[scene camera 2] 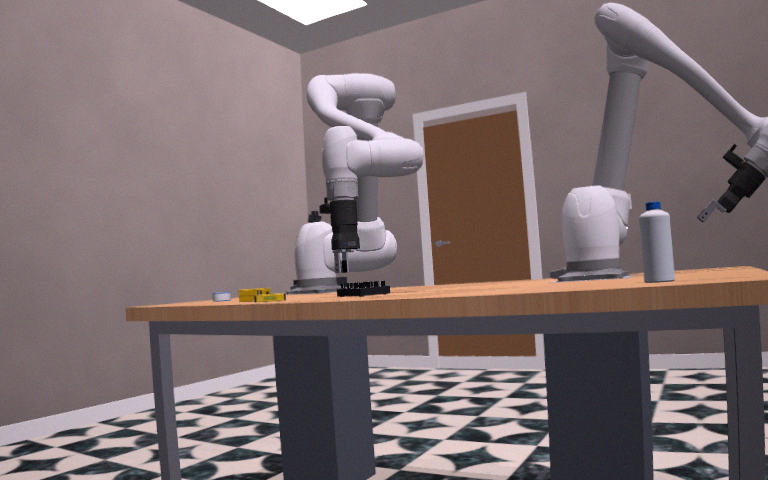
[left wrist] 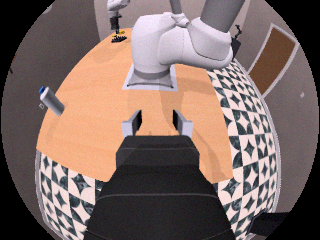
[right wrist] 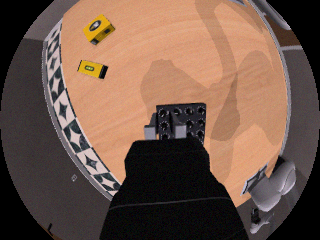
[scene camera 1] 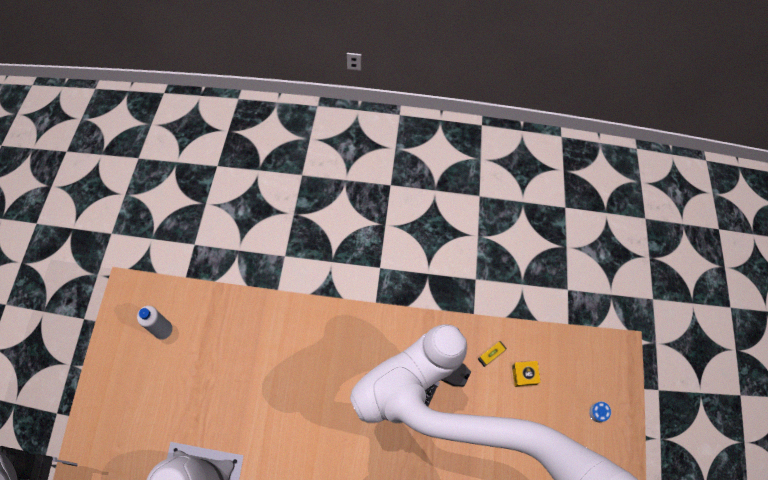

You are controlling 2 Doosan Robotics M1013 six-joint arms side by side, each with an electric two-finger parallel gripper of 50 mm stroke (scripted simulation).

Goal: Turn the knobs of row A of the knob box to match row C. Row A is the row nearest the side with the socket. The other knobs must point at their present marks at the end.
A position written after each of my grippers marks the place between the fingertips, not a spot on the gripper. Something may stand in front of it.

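Observation:
White bottle point(scene camera 2: 657, 253), with my left gripper point(scene camera 2: 700, 220) and my right gripper point(scene camera 2: 342, 272). My left gripper point(left wrist: 157, 116). My right gripper point(right wrist: 163, 118). Right wrist view does not show the bottle, hidden by my right gripper.

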